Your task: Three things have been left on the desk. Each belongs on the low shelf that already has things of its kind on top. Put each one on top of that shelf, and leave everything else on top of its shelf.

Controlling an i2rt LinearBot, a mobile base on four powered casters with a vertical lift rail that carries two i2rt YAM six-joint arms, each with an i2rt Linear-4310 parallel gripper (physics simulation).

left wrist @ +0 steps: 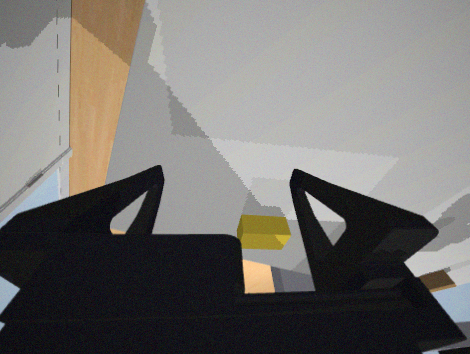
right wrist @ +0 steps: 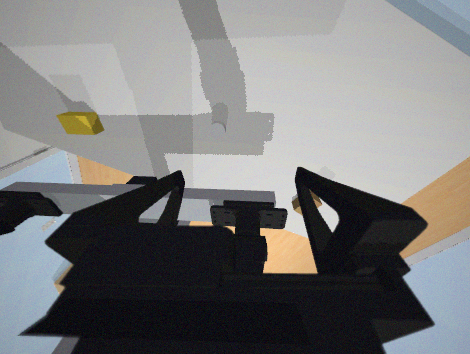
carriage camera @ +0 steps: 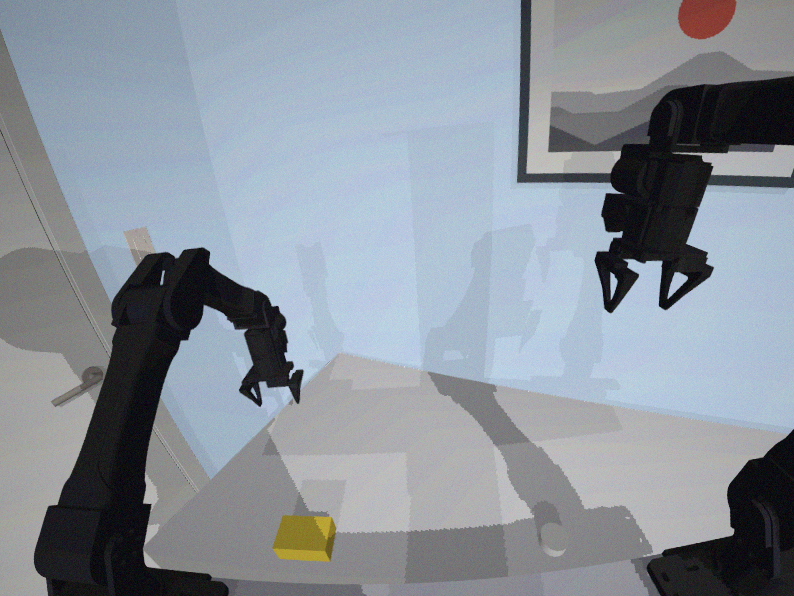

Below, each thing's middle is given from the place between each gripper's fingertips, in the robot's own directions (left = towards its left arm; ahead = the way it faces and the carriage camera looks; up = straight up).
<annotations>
My left hand is 8 cm short of the framed picture (carriage camera: pixel 588 83), 86 cm to the left of it and 67 cm below it.
Right now the framed picture is 25 cm ahead of my right hand, 19 cm to the right of it and 38 cm above it.
</annotations>
